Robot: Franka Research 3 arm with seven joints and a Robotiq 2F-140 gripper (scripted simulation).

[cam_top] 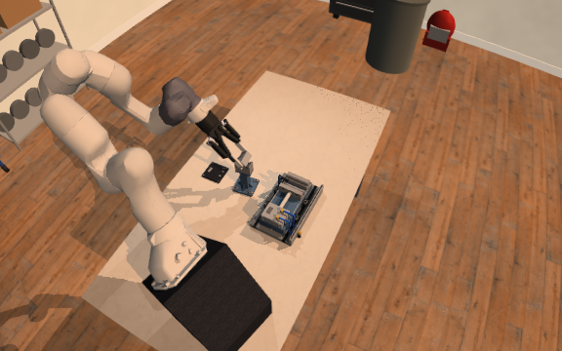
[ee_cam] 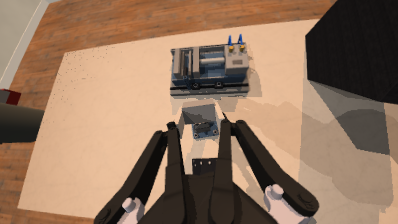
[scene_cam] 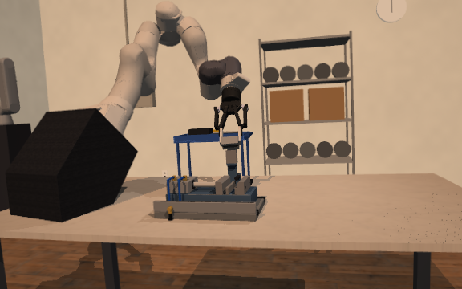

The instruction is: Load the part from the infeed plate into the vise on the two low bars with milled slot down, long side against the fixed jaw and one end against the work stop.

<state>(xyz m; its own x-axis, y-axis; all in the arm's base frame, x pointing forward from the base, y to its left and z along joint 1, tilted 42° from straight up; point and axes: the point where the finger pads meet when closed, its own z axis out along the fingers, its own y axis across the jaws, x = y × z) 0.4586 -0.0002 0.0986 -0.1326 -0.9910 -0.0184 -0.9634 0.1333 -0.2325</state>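
My gripper is now 2 cm to the left of the part and 2 cm above it. The rest, counted from my hand: vise: 22 cm to the right, 16 cm below, 3 cm behind; then dark infeed plate: 20 cm below, 15 cm to the left, 1 cm ahead.
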